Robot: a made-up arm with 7 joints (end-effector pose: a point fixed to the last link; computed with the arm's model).
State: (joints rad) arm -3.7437 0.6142 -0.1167 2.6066 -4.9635 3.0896 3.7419
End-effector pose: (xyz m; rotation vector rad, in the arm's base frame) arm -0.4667 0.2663 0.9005 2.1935 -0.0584 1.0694
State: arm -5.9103 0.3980 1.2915 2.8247 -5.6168 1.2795 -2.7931
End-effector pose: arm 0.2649 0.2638 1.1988 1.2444 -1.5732 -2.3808
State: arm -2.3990 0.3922 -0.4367 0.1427 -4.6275 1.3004 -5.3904
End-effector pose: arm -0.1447 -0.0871 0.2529 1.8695 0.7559 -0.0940
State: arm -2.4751 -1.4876 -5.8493 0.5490 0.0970 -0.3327 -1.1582
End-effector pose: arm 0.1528 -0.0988 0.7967 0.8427 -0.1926 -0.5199
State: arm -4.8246 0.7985 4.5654 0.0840 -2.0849 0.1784 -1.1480
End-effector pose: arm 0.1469 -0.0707 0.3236 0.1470 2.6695 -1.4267
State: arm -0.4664 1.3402 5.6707 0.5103 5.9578 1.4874 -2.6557
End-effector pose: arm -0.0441 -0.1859 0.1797 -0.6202 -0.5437 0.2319
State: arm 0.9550 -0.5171 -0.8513 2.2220 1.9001 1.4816 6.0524
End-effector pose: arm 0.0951 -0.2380 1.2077 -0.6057 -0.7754 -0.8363
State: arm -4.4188 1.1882 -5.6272 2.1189 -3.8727 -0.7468 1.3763
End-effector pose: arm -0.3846 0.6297 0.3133 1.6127 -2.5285 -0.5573
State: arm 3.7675 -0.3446 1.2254 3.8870 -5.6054 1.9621 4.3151
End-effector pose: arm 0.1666 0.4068 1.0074 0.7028 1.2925 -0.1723
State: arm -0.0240 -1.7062 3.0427 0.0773 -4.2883 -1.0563 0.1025
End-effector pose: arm 0.0110 0.0993 0.2881 0.6598 1.3786 2.5012
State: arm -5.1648 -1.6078 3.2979 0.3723 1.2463 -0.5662 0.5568
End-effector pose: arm -0.0410 0.0016 0.0778 -0.3193 -2.5568 -1.4346
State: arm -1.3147 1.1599 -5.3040 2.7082 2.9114 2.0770 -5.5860
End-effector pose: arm 0.2487 -0.7468 0.7335 -0.0244 -0.9093 -0.3567
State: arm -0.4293 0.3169 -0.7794 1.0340 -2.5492 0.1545 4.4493
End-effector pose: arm 0.2341 -0.4638 0.4637 -0.1804 2.7194 -1.4452
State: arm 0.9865 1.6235 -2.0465 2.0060 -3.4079 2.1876 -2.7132
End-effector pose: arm 0.6650 0.4481 0.4907 0.0482 -2.5523 -1.1709
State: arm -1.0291 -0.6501 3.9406 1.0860 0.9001 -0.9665 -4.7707
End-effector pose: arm -0.5014 0.2911 0.4426 -2.1416 0.1592 0.8666
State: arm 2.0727 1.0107 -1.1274 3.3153 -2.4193 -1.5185 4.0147
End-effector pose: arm -0.3667 0.5216 0.7678 -1.9582 -1.3922 -0.6408
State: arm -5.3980 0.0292 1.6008 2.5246 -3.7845 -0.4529 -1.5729
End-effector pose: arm -0.1764 0.2304 1.1702 -0.9025 -0.4779 0.1753
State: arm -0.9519 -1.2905 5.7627 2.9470 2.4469 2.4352 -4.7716
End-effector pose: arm -0.3872 0.6769 0.6111 2.7189 -0.0857 1.5458
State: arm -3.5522 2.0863 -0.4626 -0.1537 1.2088 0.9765 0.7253
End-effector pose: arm 0.1103 -0.0547 0.4110 1.1444 -0.8544 1.1914
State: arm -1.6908 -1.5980 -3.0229 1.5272 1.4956 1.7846 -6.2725
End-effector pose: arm -0.0908 0.4598 -0.0891 1.8065 -0.1242 -2.5531
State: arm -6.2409 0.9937 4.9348 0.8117 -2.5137 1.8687 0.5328
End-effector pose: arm 0.2241 -0.4640 0.4709 0.0942 0.6561 -1.2938
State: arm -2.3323 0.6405 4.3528 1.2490 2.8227 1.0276 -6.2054
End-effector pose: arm -0.4203 0.3111 0.7938 -1.1094 -0.4185 1.5548
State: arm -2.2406 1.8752 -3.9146 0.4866 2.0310 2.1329 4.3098
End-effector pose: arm 0.0335 -0.2543 0.6724 1.1573 -0.5910 -1.2973
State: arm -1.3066 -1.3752 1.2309 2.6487 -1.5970 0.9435 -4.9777
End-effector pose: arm -0.0525 0.8590 0.6589 -0.2848 0.3840 2.5038
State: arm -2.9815 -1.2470 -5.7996 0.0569 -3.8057 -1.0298 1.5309
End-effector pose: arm -0.0326 0.0120 0.4911 -2.1534 0.9644 1.2286
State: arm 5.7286 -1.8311 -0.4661 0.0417 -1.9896 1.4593 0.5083
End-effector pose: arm -0.0389 -0.1376 0.5464 1.2880 -0.9410 0.2789
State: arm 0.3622 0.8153 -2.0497 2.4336 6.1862 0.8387 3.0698
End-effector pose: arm 0.5650 -0.0780 1.0690 0.5118 1.3799 -2.1186
